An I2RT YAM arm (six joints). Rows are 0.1 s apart.
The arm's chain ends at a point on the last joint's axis. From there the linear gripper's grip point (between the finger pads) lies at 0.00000 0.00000 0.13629 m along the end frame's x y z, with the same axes.
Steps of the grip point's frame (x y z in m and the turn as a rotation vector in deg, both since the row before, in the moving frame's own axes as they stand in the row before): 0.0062, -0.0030, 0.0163, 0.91, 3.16, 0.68; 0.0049, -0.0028, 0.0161, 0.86, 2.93, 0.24; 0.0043, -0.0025, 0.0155, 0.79, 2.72, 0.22; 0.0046, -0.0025, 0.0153, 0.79, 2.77, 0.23; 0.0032, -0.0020, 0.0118, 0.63, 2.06, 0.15; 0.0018, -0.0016, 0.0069, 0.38, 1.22, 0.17; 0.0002, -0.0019, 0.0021, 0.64, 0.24, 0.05; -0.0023, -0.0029, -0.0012, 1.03, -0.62, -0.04; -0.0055, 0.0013, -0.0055, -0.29, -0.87, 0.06; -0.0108, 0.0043, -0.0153, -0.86, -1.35, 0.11
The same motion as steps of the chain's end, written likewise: -0.0013, -0.0009, 0.0165, 0.91, 3.16, 0.68; -0.0021, -0.0008, 0.0163, 0.86, 2.93, 0.24; -0.0022, -0.0006, 0.0157, 0.79, 2.72, 0.22; -0.0020, -0.0006, 0.0155, 0.79, 2.77, 0.23; -0.0017, -0.0005, 0.0119, 0.63, 2.06, 0.15; -0.0011, -0.0007, 0.0069, 0.38, 1.22, 0.17; -0.0004, -0.0004, 0.0021, 0.64, 0.24, 0.05; -0.0008, -0.0005, -0.0012, 1.03, -0.62, -0.04; -0.0034, 0.0006, -0.0055, -0.29, -0.87, 0.06; -0.0076, 0.0023, -0.0152, -0.86, -1.35, 0.11
